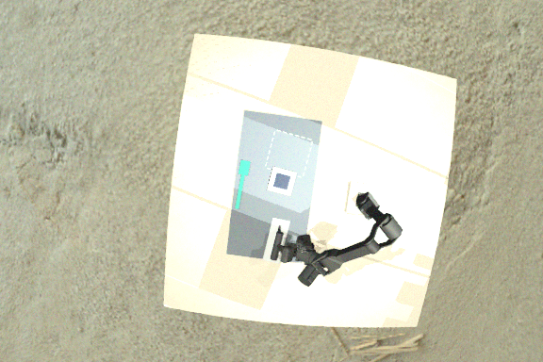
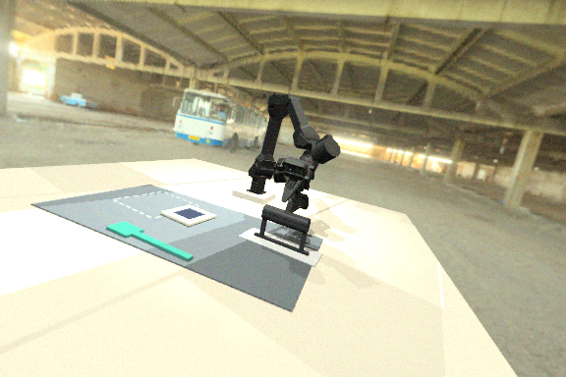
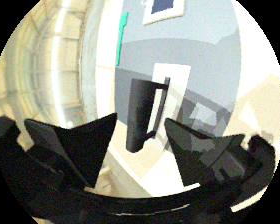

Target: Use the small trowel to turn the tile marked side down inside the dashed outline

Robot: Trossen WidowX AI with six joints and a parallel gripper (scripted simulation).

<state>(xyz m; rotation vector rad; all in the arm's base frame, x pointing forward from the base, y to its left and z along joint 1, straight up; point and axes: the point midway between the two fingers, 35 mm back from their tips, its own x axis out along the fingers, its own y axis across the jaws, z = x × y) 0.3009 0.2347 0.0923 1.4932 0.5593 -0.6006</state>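
My gripper tip is now 21 cm to the left of the grey mat, 11 cm above it and 7 cm short of it. From my gripper tip the other things lie so: cream tile (25 cm to the right, 8 cm below, 5 cm ahead); green trowel (23 cm to the right, 21 cm ahead, 8 cm below).
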